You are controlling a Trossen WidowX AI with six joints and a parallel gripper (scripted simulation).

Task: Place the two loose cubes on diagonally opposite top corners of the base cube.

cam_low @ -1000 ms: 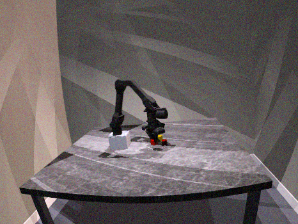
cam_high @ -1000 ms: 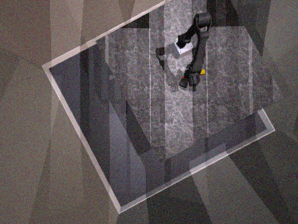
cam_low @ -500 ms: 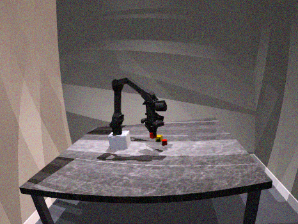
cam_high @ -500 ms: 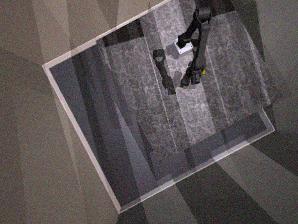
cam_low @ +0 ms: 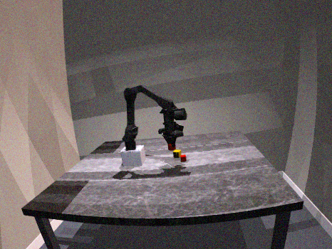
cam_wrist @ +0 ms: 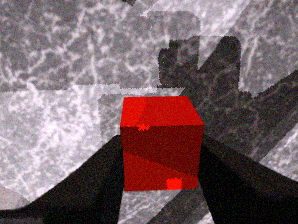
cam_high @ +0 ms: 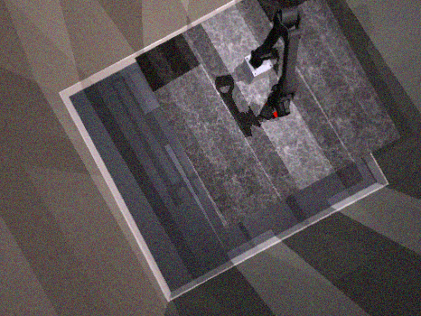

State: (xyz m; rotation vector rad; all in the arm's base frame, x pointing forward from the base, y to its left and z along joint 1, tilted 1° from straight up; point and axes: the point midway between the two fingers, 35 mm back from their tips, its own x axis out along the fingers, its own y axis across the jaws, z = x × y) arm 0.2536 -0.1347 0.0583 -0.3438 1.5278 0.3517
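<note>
The yellow base cube is 5 cm ahead of my gripper tip, 16 cm to the left of it and 10 cm below it. From my gripper tip the other things lie so: red cube right at my gripper tip.
</note>
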